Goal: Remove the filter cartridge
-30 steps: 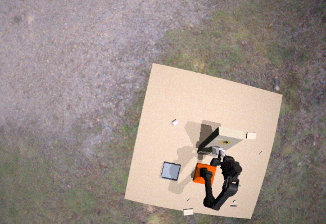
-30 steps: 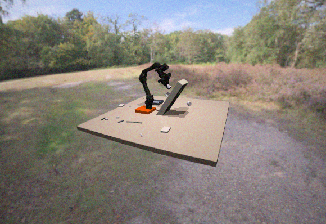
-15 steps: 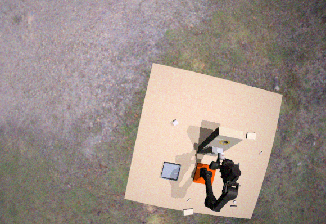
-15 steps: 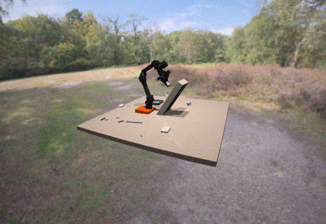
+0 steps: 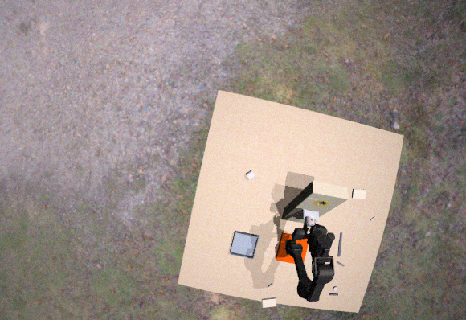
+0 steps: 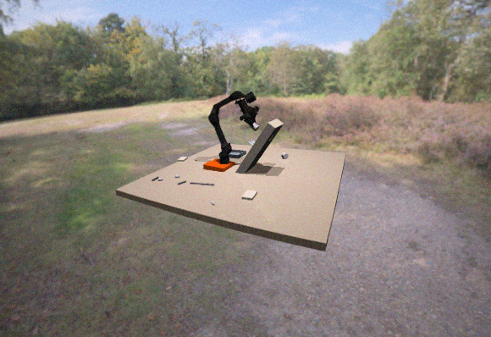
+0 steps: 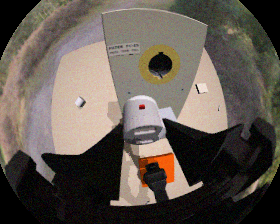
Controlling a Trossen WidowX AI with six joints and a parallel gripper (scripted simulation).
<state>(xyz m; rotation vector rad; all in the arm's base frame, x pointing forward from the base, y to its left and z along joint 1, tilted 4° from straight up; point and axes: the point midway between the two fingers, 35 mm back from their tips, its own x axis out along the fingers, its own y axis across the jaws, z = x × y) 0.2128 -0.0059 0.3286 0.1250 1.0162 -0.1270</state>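
Now: gripper tip 260 mm past the grey-blue square tray, 290 mm to the right of it and 300 mm above it. From my gripper tip the other things lie so: round filter cartridge (right at my gripper tip).
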